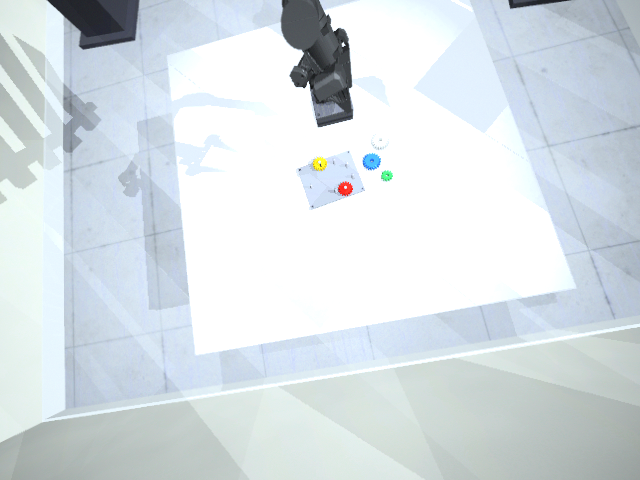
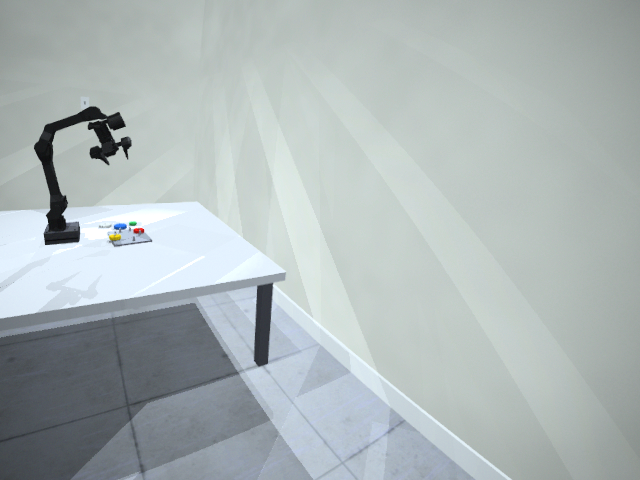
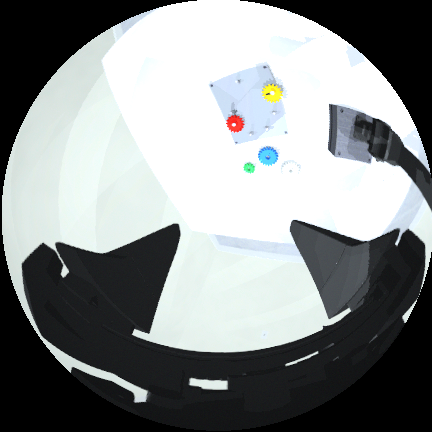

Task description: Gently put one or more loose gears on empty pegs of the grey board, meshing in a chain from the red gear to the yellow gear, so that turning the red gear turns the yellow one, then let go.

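Frame: origin at the arm's base, x right, y back, z down, level; centimetres.
Seen in the pictures: gripper, between the fingertips: [image 1: 350,99] [image 2: 118,162] [image 3: 236,227]; arm's base, origin of its link: [image 2: 57,229] [image 3: 363,129].
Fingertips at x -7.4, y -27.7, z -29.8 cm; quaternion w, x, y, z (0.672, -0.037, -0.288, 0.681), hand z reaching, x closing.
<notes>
Pixels of each thing's top centre, then the offset from my fingertips to it. "*": a spot on its surface instead. Level surfaces: height alone.
- grey board, centre of its top: [image 3: 250,104] [image 1: 329,175] [image 2: 127,231] dz +32.4, dx +7.1, dy -3.2 cm
- yellow gear, a spot on its surface: [image 3: 272,93] [image 1: 320,161] [image 2: 114,234] * dz +32.4, dx +10.4, dy +2.5 cm
- red gear, a spot on its surface: [image 3: 235,123] [image 1: 345,186] * dz +32.8, dx +1.8, dy -7.7 cm
- loose blue gear, centre of its top: [image 3: 267,156] [image 1: 371,160] [image 2: 120,225] dz +33.7, dx -8.6, dy +1.6 cm
- smaller green gear, centre of its top: [image 3: 248,168] [image 1: 387,175] [image 2: 132,222] dz +33.7, dx -13.7, dy -4.4 cm
- white gear, centre of its top: [image 3: 290,170] [image 1: 380,139] [image 2: 105,223] dz +33.7, dx -12.4, dy +9.6 cm
- white table, height of its surface: dz +35.4 cm
The grey board [image 1: 323,198] [image 2: 131,242] [image 3: 247,102] lies on the table with several bare pegs. The yellow gear [image 1: 320,163] [image 2: 115,237] [image 3: 272,93] and the red gear [image 1: 345,188] [image 2: 139,230] [image 3: 235,123] sit on pegs of it, apart from each other. The loose blue gear [image 1: 371,161] [image 2: 119,226] [image 3: 268,156], the smaller green gear [image 1: 387,175] [image 2: 132,223] [image 3: 249,168] and the white gear [image 1: 379,141] [image 2: 105,225] [image 3: 290,168] lie flat beside the board. My gripper [image 2: 117,161] [image 3: 236,227] is open and empty, high above the table.
The arm's dark base [image 1: 334,116] [image 2: 62,233] [image 3: 350,135] stands on the white table [image 1: 372,258] [image 2: 196,258] near the board and the white gear. The arm rises from it. A pale wall [image 2: 439,155] stands beyond the table's edge.
</notes>
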